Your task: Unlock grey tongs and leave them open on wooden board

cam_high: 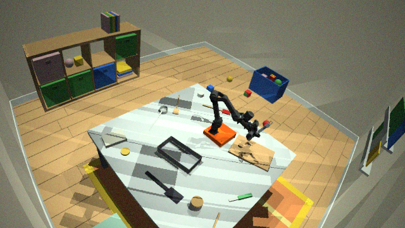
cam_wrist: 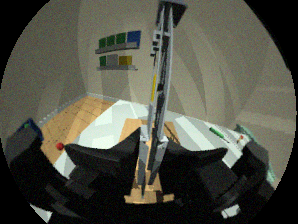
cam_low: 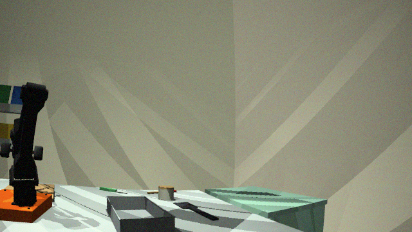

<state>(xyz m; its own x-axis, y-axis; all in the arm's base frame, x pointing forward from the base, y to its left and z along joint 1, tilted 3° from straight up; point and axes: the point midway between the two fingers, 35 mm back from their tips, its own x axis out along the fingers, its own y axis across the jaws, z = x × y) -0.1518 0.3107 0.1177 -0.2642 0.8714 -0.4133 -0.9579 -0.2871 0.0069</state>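
Right now my gripper tip is 160 mm above the wooden board, 30 mm short of it and 10 mm to the right of it. Round my gripper tip: pale block: 860 mm ahead, 760 mm to the right, 150 mm below; black spatula: 800 mm ahead, 180 mm to the right, 160 mm below; roasting tin: 540 mm ahead, 330 mm to the right, 140 mm below.
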